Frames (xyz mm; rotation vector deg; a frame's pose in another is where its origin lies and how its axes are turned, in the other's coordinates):
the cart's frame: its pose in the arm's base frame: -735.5 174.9 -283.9 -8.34 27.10 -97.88
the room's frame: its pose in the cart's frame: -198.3 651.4 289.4 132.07 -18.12 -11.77
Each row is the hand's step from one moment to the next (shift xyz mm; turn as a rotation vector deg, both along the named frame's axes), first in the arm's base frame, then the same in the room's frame.
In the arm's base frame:
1: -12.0 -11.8 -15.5 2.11 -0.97 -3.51
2: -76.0 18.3 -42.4 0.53 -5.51 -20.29
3: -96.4 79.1 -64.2 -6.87 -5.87 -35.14
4: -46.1 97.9 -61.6 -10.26 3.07 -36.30
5: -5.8 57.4 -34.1 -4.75 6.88 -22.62
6: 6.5 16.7 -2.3 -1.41 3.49 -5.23
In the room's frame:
1: 17.4 -11.8 9.1 0.17 -4.05 -1.12
2: 23.6 -15.2 84.4 6.42 -19.78 3.17
3: -18.1 -25.2 136.8 11.56 -31.56 13.66
4: -58.6 -37.1 103.4 5.42 -30.97 21.06
5: -44.5 -26.5 42.5 -1.75 -19.47 14.13
6: -17.5 -3.0 3.3 -1.92 -4.27 4.43

